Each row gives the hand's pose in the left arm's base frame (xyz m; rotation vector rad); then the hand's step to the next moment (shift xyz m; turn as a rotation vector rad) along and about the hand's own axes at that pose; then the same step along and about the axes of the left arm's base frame.
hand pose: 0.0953 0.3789 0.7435 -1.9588 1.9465 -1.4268
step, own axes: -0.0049 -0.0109 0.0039 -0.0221 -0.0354 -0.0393
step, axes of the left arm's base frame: 0.0118 0.0041 0.0015 0.0084 0.0472 0.0315
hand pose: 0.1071 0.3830 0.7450 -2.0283 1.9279 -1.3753
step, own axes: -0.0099 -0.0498 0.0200 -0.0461 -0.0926 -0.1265
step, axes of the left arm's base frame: 0.0528 0.0092 0.0102 0.0062 0.1264 0.1034
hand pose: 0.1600 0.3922 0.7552 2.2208 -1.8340 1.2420
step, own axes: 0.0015 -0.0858 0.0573 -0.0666 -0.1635 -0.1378
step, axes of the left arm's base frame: 0.1032 -0.0008 0.0009 0.0587 0.1710 0.1322
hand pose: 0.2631 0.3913 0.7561 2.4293 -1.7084 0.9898
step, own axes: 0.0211 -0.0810 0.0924 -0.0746 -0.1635 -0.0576
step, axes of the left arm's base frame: 0.1180 -0.0177 -0.0362 0.0959 0.1494 0.0640
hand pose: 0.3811 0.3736 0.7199 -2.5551 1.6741 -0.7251
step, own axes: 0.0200 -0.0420 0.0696 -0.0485 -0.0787 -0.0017
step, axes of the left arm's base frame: 0.0692 -0.0163 -0.0443 0.0519 0.0765 0.0029
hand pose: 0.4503 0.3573 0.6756 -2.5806 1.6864 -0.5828
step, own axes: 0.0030 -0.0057 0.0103 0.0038 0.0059 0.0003
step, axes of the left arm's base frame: 0.0093 -0.0023 -0.0075 -0.0038 -0.0059 -0.0003
